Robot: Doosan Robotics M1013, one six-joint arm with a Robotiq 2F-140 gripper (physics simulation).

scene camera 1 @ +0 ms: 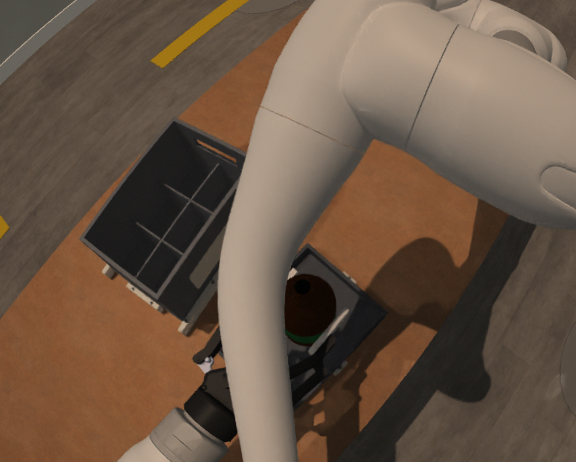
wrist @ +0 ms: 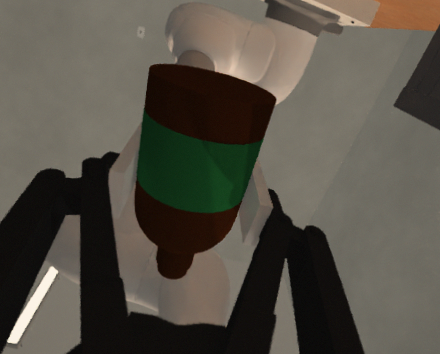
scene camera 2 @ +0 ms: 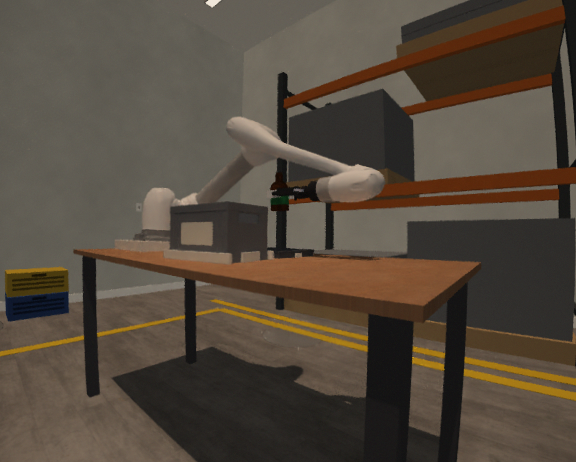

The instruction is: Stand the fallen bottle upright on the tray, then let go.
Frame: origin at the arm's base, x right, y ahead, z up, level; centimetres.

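Seen in the pictures: gripper, fingertip midpoint: (scene camera 1: 320, 292) (scene camera 2: 274, 195); arm's base, origin of the base link: (wrist: 300, 5) (scene camera 2: 157, 241).
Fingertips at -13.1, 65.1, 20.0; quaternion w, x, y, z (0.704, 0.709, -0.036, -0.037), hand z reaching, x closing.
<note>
Offsets run from my fingertips to a thing's top centre, as dx, dy, dz. Level surfaces: height alone.
The brown bottle @[+0.4, +2.8, +9.3] (scene camera 1: 312, 312) (scene camera 2: 279, 202) (wrist: 200, 170) with a green band is upright, neck up, in scene camera 2. It hangs in the air well above the table, at about the height of the arm's wrist. My gripper (scene camera 1: 311, 303) (scene camera 2: 281, 192) (wrist: 195, 156) lies level and is shut on the bottle, with one pad on each side of its body. The dark shallow tray @[+2.8, +2.4, -21.9] (scene camera 1: 369, 316) (scene camera 2: 300, 252) is on the table below the bottle, with a gap between them. In scene camera 1 the arm hides part of the tray, the bottle and the gripper.
A tall grey crate @[+29.8, -1.0, -7.0] (scene camera 1: 172, 300) (scene camera 2: 247, 235) with inner dividers stands beside the tray on the wooden table @[dz -24.5] (scene camera 1: 65, 325) (scene camera 2: 300, 275). The robot's base (scene camera 2: 159, 210) is at the table's far end. A shelf rack (scene camera 2: 282, 125) with large grey boxes stands behind.
</note>
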